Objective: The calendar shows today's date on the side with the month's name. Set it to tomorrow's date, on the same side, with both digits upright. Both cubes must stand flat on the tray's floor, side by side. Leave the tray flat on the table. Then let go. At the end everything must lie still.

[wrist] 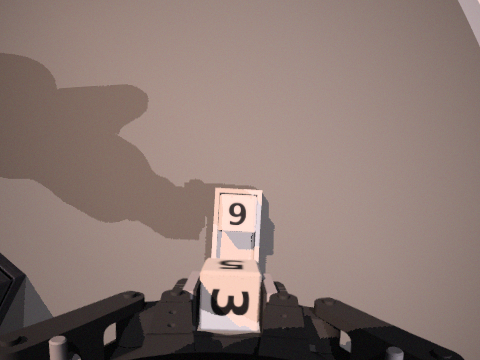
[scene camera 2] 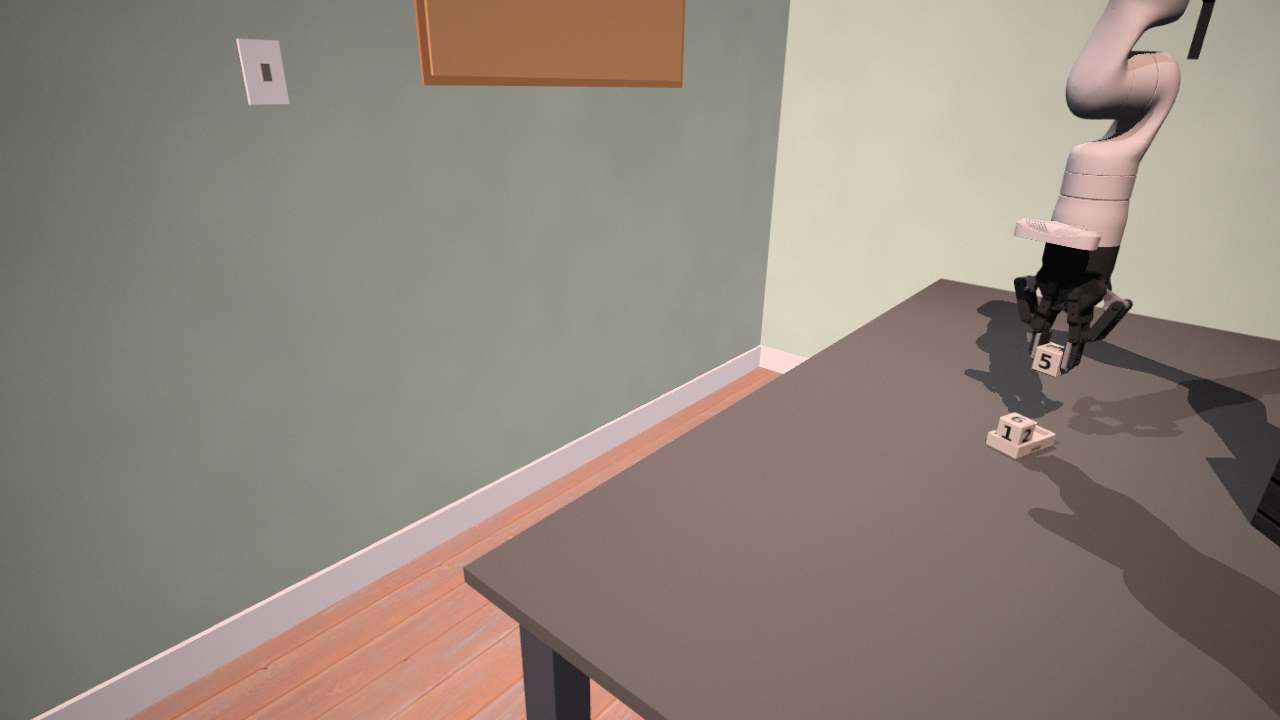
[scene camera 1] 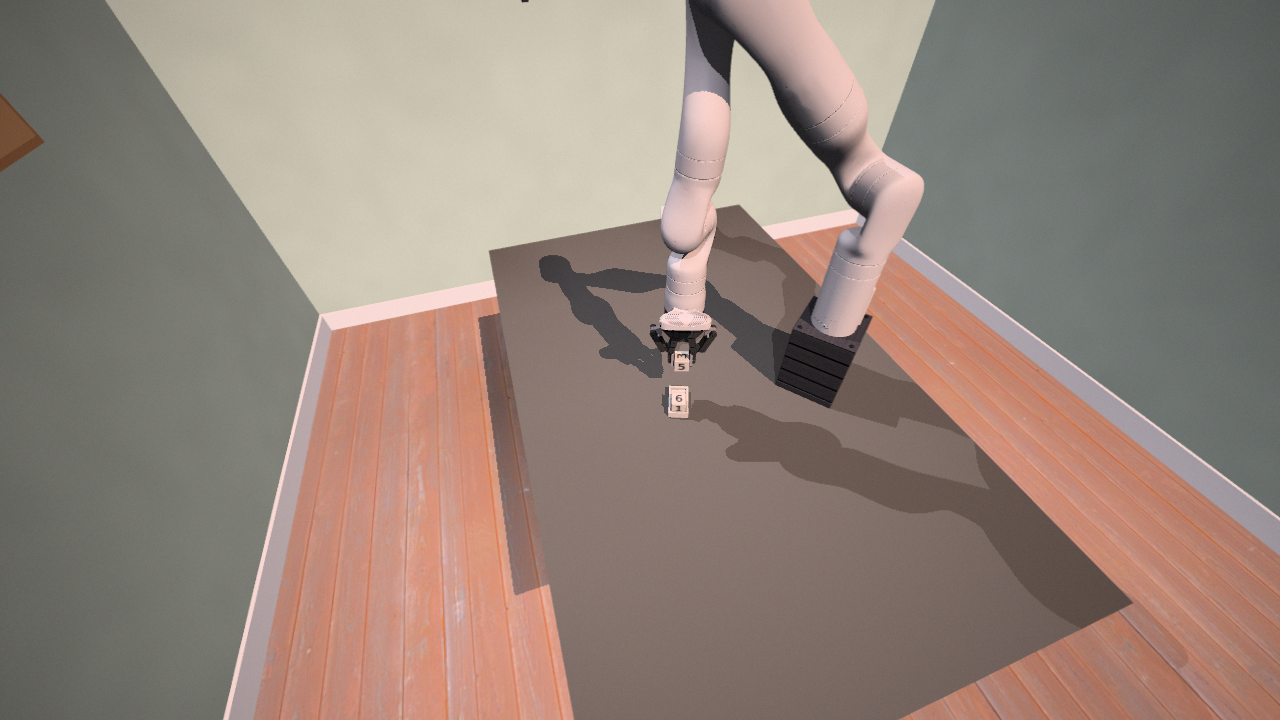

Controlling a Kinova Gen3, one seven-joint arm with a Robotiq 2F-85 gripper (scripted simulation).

Labels:
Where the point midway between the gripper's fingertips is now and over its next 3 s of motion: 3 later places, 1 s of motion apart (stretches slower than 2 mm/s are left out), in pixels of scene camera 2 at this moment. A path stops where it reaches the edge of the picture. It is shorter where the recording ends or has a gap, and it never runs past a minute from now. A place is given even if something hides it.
My gripper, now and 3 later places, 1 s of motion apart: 1051, 364; 1020, 369; 982, 386; 964, 449

